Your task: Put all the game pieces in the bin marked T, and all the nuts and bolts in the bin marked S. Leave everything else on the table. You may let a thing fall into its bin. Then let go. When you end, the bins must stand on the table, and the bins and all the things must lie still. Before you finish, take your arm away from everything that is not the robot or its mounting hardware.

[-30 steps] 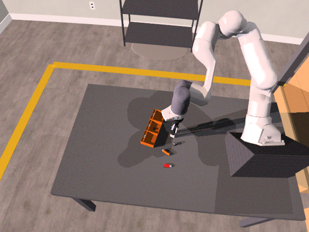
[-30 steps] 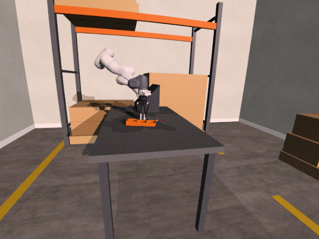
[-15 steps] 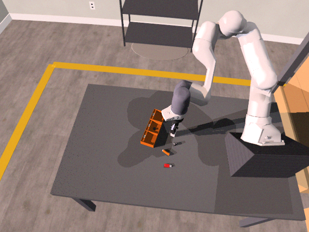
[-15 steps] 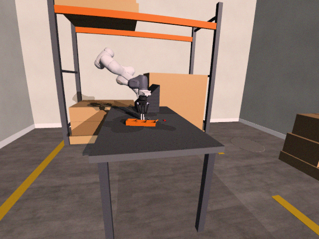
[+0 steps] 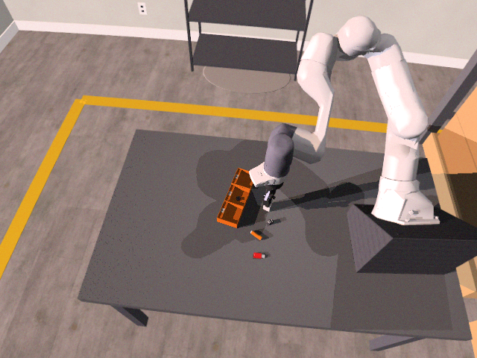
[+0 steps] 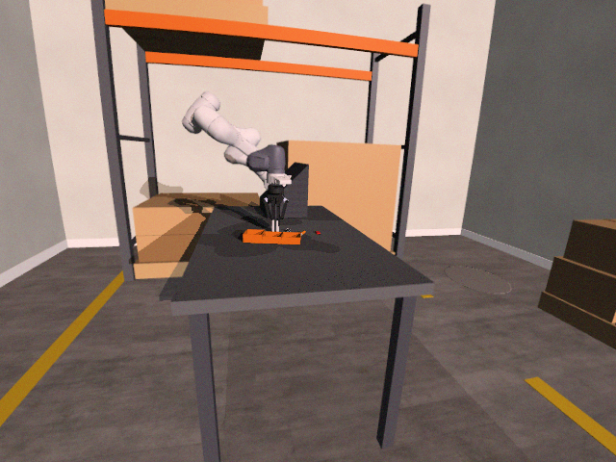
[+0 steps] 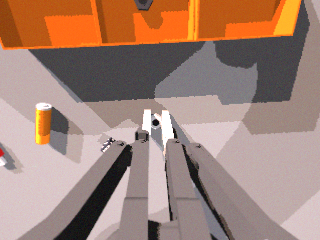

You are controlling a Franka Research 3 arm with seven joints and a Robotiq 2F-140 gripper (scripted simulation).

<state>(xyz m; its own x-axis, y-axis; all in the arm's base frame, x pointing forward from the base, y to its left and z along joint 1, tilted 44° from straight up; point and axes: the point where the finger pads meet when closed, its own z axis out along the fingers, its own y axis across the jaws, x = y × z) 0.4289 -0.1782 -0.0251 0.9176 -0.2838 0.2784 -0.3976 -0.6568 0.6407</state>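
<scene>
Now: the orange bin tray 12 cm ahead of my hand, 4 cm to the right of it and 2 cm below it. From my hand the other things lie so: grey nut 3 cm below; then black die 1 cm behind, 7 cm to the left, 3 cm below; then dark nut 12 cm ahead, 3 cm to the right, 2 cm below.
</scene>
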